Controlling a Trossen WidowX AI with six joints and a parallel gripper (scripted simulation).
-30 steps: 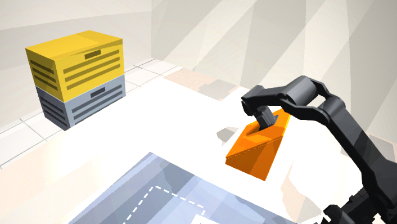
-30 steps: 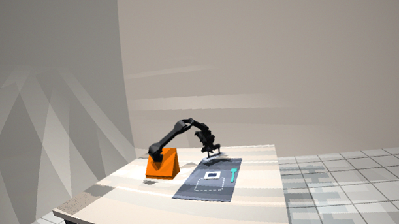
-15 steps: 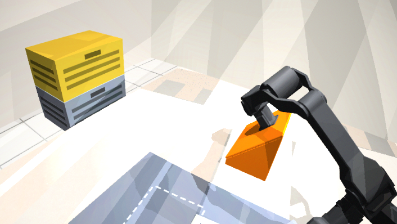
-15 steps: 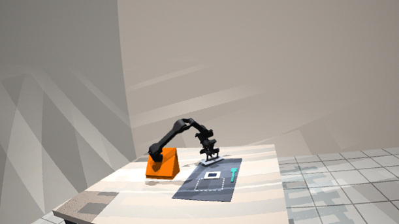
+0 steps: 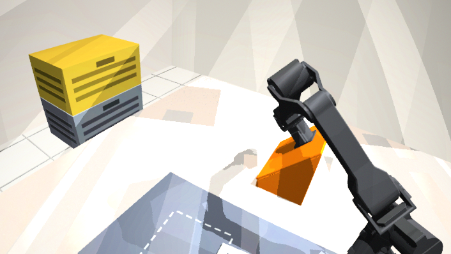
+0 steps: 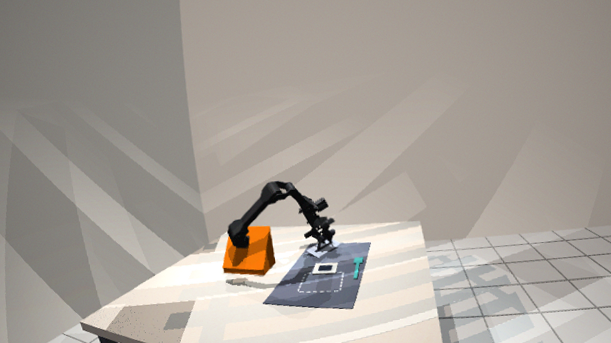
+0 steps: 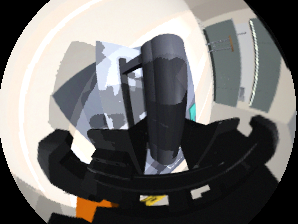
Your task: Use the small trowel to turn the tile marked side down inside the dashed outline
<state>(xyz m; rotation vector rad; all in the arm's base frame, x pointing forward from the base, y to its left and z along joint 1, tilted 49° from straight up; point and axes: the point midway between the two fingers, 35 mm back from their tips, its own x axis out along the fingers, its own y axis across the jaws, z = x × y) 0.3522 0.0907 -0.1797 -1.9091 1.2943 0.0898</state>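
Right now the white tile is 210 mm to the right of my gripper tip, 50 mm below it and 30 mm ahead of it. Also, from my gripper tip: teal trowel (180 mm to the right, 170 mm ahead, 50 mm below); grey mat (200 mm to the right, 70 mm below, 30 mm ahead).
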